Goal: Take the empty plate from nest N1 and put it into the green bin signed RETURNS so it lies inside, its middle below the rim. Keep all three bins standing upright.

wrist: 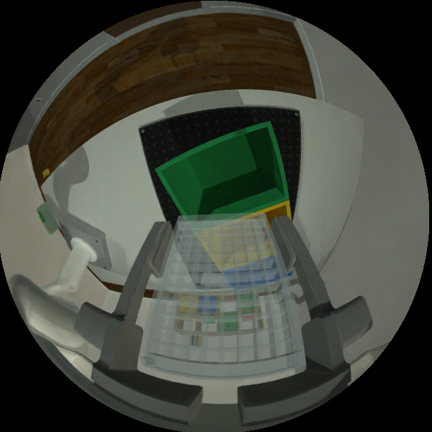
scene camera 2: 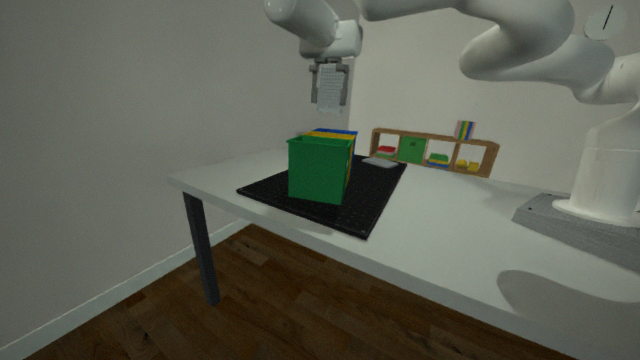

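Observation:
The clear gridded plate (scene camera 2: 330, 87) (wrist: 225, 300) is held on edge between the fingers of my gripper (scene camera 2: 329, 97) (wrist: 223, 247), which is shut on it. It hangs well above the bins in the scene view. The green bin (scene camera 2: 319, 170) (wrist: 225, 170) stands upright on the black mat (scene camera 2: 372, 200) (wrist: 155, 142); its inside shows in the wrist view, with no plate in it. The yellow bin (scene camera 2: 332, 135) (wrist: 281, 212) and the blue bin (scene camera 2: 336, 131) (wrist: 255, 276) stand upright behind it, partly hidden. The RETURNS sign and nest N1 cannot be made out.
A flat pale item (scene camera 2: 380, 162) lies at the mat's back edge. A low wooden shelf (scene camera 2: 492, 162) stands behind the white table (scene camera 2: 440, 240) (wrist: 117, 175). The robot's base (scene camera 2: 607, 175) (wrist: 84, 248) stands at the right in the scene view. A wall is beside the table.

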